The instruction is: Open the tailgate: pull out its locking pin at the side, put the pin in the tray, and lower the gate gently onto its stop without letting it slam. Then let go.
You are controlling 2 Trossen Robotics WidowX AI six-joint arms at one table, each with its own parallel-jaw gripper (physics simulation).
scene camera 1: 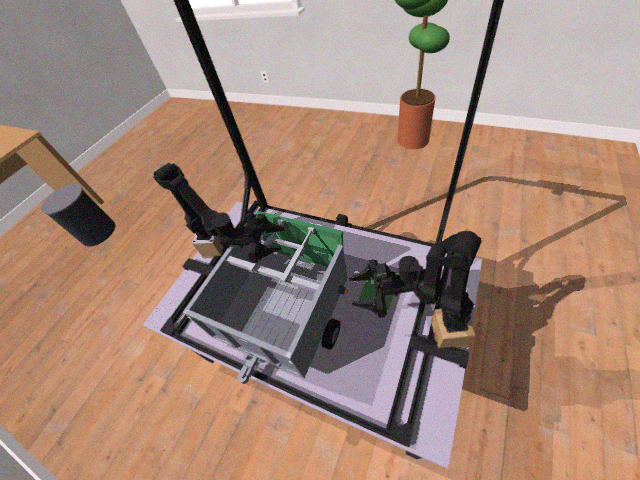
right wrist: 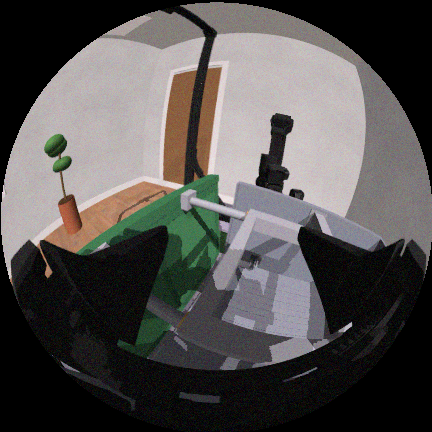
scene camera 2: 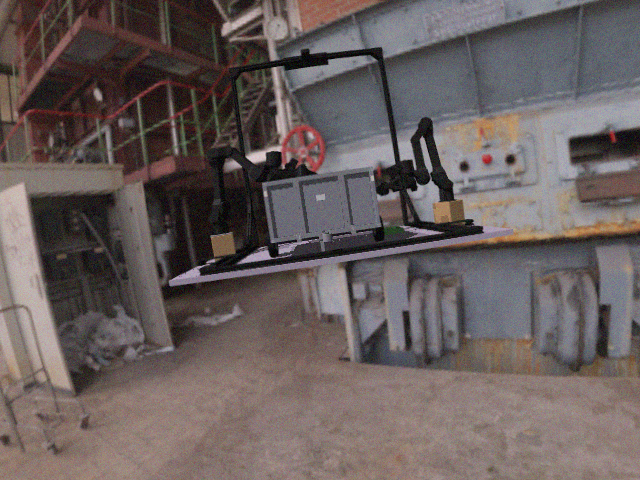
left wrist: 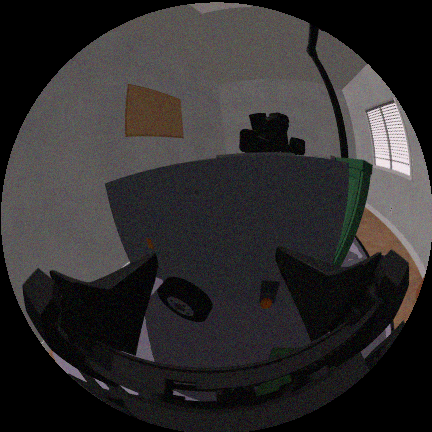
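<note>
The green tailgate stands upright at the trailer's back end. An orange knob, apparently the locking pin's head, sits at a dark bracket low on the trailer's side near the gate. The green tray lies on the table below my left gripper, which is open and empty beside the trailer's side, fingers towards it. My right gripper is open and empty above the trailer's back end, near the gate's inner side. The pin's shaft is hidden.
The grey trailer fills the table's middle, with a black wheel at its side. A pale strut joins the gate's top to the trailer's crossbars. Black frame posts rise at the back.
</note>
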